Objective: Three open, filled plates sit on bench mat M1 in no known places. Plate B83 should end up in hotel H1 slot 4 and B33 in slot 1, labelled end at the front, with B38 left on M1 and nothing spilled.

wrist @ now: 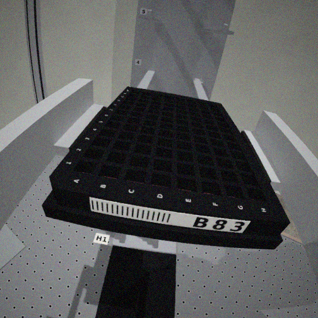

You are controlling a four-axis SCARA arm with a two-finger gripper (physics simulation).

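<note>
The black plate B83 (162, 145) fills the middle of the wrist view, its white label with barcode facing the camera. My gripper (176, 108) is shut on it, a pale finger along each long side. The plate looks level; its wells look dark, and I cannot make out the liquid in them. Behind it stands the grey back panel of hotel H1 (175, 45), marked 4 and 5. Two pale slot rails show just past the plate's far edge, near the mark 4. Plates B33 and B38 do not show.
The H1 tag (101, 239) shows below the plate, beside a black strip (137, 285) on the perforated bench top (220, 285). A grey ledge sticks out at the hotel's upper right. A dark vertical rail (35, 55) stands at the left. A tan surface shows partly at the right.
</note>
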